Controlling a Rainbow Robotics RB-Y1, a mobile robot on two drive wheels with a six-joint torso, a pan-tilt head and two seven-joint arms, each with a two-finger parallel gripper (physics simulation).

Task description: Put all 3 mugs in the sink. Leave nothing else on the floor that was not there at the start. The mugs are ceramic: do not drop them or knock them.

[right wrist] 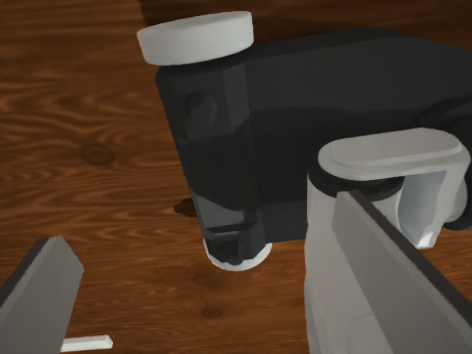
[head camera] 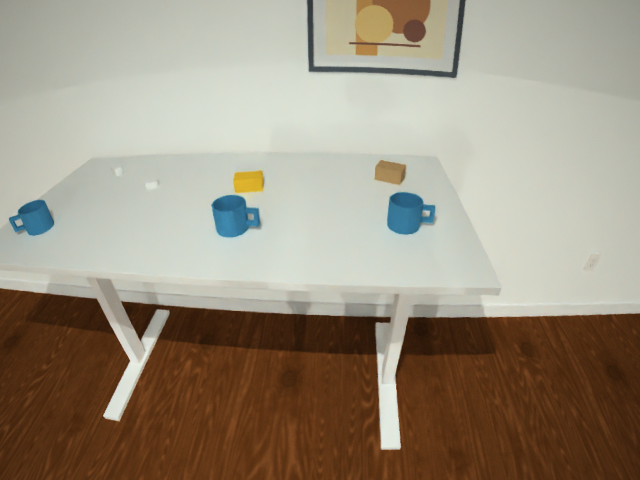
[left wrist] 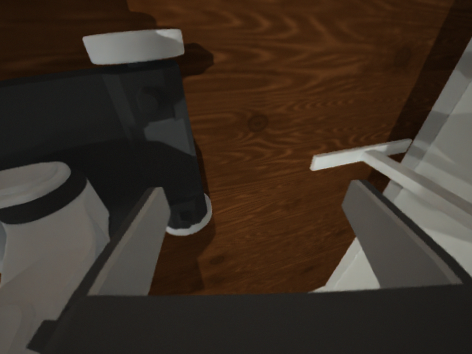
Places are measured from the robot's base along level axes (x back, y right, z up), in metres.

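Pixels of known places: left gripper, fingertip midpoint: [left wrist: 255, 196]; right gripper, fingertip midpoint: [right wrist: 208, 229].
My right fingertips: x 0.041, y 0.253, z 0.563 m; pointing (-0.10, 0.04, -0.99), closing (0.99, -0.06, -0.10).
Behind a point stands the place of what it marks.
Three blue mugs stand upright on the white table [head camera: 310, 248] @[x -0.755, y -0.034, z 0.951 m] in the head view. One mug [head camera: 36, 217] @[x -0.842, y -0.881, z 1.009 m] is at the far left with its handle to the left. One mug [head camera: 229, 216] @[x -0.805, y -0.238, z 1.017 m] is left of the middle, handle to the right. One mug [head camera: 404, 213] @[x -0.812, y 0.204, z 1.016 m] is at the right, handle to the right. My left gripper [left wrist: 255, 196] @[x -0.074, y -0.205, z 0.580 m] is open and empty, over the floor beside the table. My right gripper [right wrist: 208, 229] @[x 0.041, y 0.253, z 0.563 m] is open and empty, over the floor and my own base. Neither gripper shows in the head view. The sink does not show in these views.
A yellow block [head camera: 248, 181] @[x -1.061, y -0.235, z 0.988 m] lies behind the middle mug and a brown block [head camera: 389, 172] @[x -1.117, y 0.218, z 0.989 m] behind the right mug. Two small white pieces [head camera: 118, 171] [head camera: 151, 184] @[x -1.112, y -0.596, z 0.967 m] lie at the back left. The table's feet [head camera: 390, 418] [left wrist: 335, 158] reach forward over the wooden floor.
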